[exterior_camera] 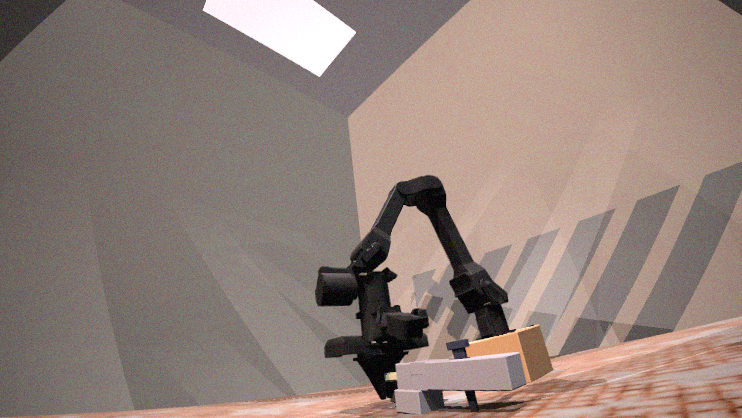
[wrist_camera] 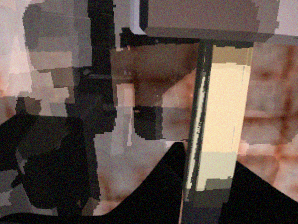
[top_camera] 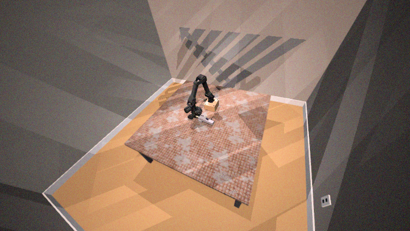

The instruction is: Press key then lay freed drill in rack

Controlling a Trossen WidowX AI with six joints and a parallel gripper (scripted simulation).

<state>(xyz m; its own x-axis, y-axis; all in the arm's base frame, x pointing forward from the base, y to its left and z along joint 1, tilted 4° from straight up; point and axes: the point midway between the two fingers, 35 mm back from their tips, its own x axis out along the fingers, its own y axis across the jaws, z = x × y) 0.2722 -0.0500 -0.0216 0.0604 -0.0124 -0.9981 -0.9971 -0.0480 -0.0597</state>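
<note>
Right now my gripper tip is 40 mm to the right of the drill and 30 mm below it. Also, from my gripper tip: dark key: 160 mm to the left, 40 mm above, 10 mm behind; dark block: 70 mm behind, 30 mm to the right; grey block: 140 mm to the left, 20 mm above, 10 mm behind.
</note>
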